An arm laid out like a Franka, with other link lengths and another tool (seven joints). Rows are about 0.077 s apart.
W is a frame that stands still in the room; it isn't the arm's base.
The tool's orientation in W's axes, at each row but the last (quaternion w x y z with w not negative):
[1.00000 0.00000 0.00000 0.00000]
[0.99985 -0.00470 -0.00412 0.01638]
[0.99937 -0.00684 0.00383 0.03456]
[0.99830 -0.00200 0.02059 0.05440]
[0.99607 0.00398 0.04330 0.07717]
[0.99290 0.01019 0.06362 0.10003]
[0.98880 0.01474 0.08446 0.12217]
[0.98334 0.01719 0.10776 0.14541]
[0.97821 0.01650 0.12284 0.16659]
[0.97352 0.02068 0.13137 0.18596]
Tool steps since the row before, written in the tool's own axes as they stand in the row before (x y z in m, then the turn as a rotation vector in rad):
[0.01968 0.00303 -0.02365 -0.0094 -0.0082 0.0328]
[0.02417 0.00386 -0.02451 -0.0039 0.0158 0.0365]
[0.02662 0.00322 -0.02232 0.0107 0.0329 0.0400]
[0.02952 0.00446 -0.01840 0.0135 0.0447 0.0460]
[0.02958 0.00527 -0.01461 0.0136 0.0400 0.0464]
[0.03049 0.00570 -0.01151 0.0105 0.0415 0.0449]
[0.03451 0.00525 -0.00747 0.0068 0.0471 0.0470]
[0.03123 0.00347 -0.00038 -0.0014 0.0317 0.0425]
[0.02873 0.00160 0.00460 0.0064 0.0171 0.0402]
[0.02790 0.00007 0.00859 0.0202 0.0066 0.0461]
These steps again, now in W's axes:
[0.01968 0.00303 -0.02365 -0.0094 -0.0082 0.0328]
[0.02424 0.00442 -0.02435 -0.0047 0.0160 0.0363]
[0.02617 0.00474 -0.02258 0.0087 0.0341 0.0395]
[0.02808 0.00752 -0.01961 0.0104 0.0462 0.0453]
[0.02704 0.00978 -0.01701 0.0113 0.0416 0.0456]
[0.02703 0.01177 -0.01502 0.0078 0.0424 0.0446]
[0.03046 0.01358 -0.01274 0.0033 0.0469 0.0475]
[0.02812 0.01237 -0.00661 -0.0010 0.0298 0.0438]
[0.02688 0.01103 -0.00217 0.0102 0.0186 0.0387]
[0.02725 0.01039 0.00137 0.0279 0.0140 0.0400]

